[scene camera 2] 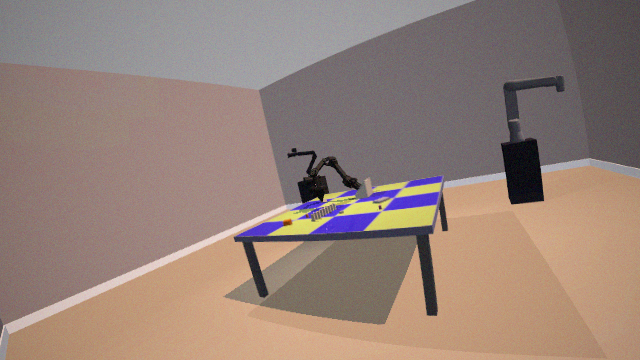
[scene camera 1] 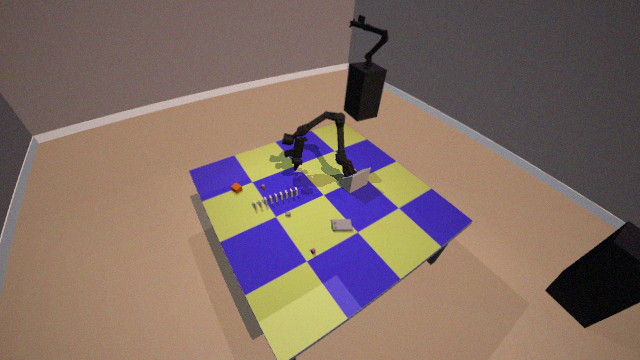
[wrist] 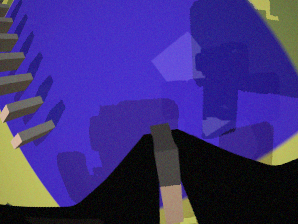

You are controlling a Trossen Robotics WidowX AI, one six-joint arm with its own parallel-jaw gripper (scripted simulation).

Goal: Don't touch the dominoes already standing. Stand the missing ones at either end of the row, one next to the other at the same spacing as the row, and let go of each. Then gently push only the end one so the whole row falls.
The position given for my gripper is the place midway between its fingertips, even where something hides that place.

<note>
My gripper (wrist: 161, 140) carries a grey domino.
</note>
